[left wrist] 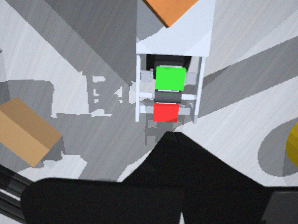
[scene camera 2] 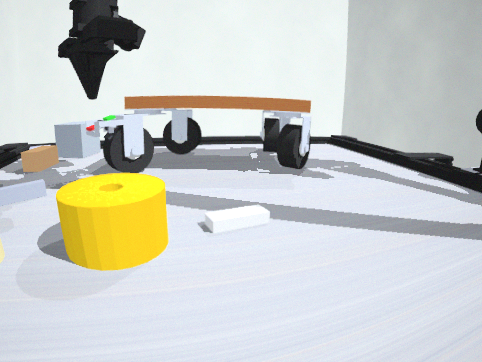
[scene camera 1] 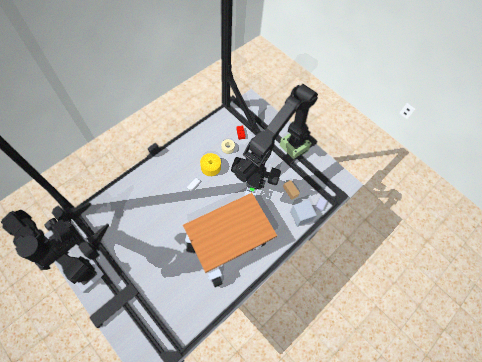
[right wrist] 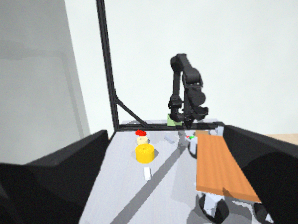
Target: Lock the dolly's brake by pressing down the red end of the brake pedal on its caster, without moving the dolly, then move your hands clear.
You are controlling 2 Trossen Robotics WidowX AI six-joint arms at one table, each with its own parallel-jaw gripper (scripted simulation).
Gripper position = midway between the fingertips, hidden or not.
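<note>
You'd see my left gripper (scene camera 2: 92,99), (left wrist: 172,139) and my right gripper (scene camera 1: 99,213), (right wrist: 165,132). As for the things, there's a tan box (scene camera 2: 37,159), a grey box (scene camera 2: 72,142) and a white block (scene camera 2: 224,220), and that block is out of frame in the left wrist view.
</note>
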